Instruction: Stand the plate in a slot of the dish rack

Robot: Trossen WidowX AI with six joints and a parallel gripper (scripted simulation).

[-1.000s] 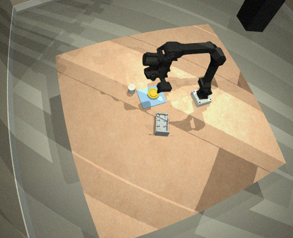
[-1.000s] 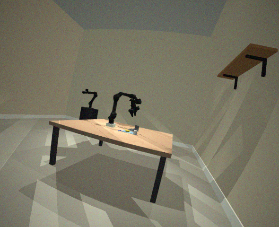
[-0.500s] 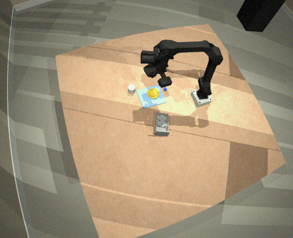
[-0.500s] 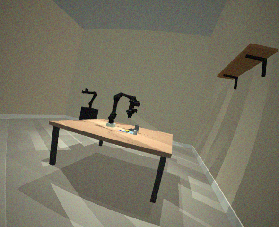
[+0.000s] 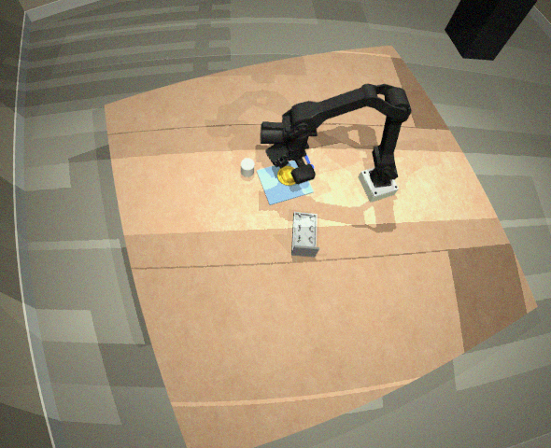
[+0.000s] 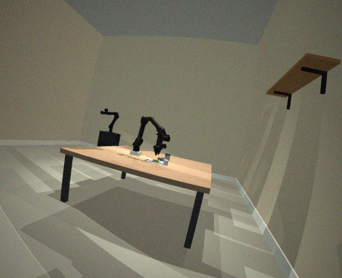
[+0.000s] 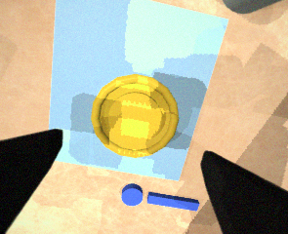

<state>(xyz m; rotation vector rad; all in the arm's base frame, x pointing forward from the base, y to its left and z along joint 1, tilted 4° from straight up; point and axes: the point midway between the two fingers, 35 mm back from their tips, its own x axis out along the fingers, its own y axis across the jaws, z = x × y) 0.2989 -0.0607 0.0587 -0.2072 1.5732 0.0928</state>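
My gripper tip is now 5 cm above the yellow plate. The rest, counted from my gripper tip: grey dish rack (20 cm to the left, 4 cm below, 1 cm behind); white cup (13 cm ahead, 4 cm to the right, 4 cm below).
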